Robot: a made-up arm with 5 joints. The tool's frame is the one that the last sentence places.
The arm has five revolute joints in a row. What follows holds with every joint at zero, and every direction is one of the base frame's. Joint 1 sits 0.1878 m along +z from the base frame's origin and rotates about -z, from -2.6 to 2.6 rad. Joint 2 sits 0.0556 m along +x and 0.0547 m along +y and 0.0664 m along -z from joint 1 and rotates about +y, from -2.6 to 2.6 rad. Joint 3 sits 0.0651 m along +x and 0.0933 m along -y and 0.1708 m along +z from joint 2 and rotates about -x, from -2.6 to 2.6 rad. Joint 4 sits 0.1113 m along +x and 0.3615 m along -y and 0.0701 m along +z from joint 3 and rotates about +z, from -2.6 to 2.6 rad. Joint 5 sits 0.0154 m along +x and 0.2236 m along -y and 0.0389 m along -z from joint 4 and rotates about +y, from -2.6 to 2.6 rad. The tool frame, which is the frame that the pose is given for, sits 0.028 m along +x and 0.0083 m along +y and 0.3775 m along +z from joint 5; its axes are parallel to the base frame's.
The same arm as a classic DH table. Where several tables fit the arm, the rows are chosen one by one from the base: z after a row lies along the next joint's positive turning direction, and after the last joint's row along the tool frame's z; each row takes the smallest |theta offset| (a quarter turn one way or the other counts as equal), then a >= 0, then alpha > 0; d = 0 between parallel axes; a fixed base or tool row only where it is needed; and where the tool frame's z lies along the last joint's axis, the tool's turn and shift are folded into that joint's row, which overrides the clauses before.
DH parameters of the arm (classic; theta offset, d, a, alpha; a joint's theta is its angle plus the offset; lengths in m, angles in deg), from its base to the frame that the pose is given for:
base (fixed): 0.00 0.0000 0.0000 180.00
joint 1: 0.00 -0.1214 0.0556 90.00
joint 2: -90.00 -0.0386 0.1708 90.00
joint 3: -90.00 -0.1764 0.3615 -90.00
joint 4: 90.00 0.0312 0.0154 -90.00
joint 5: 0.00 -0.2153 0.0280 90.00
tool (fixed): 0.00 0.3775 0.0000 0.00
Joint limits (deg, base to tool): -148.97..148.97 -148.97..148.97 -148.97..148.97 -148.97..148.97 -148.97..148.97

